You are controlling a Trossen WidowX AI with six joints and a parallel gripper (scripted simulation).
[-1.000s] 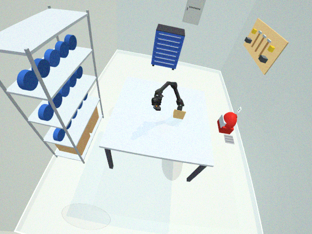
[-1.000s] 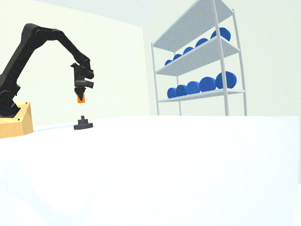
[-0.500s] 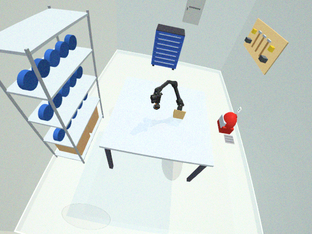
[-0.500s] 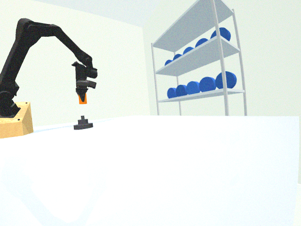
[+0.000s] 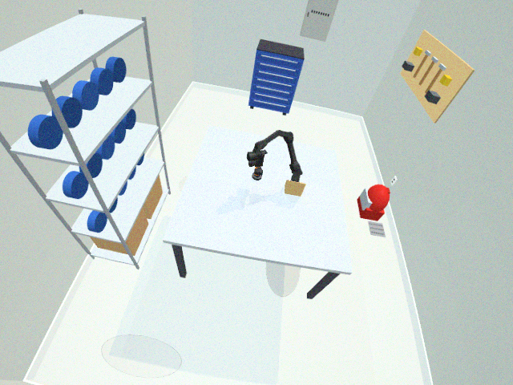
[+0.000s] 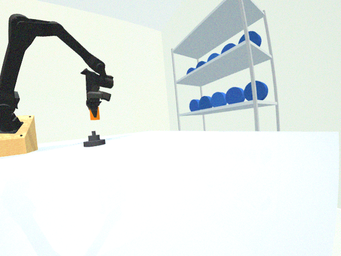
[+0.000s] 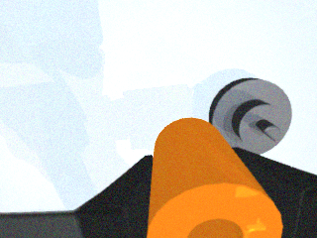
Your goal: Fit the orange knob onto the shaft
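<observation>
My gripper tip is 8 cm to the left of the round pedestal and 9 cm above it. Also, from my gripper tip: orange knob 2 cm above.
</observation>
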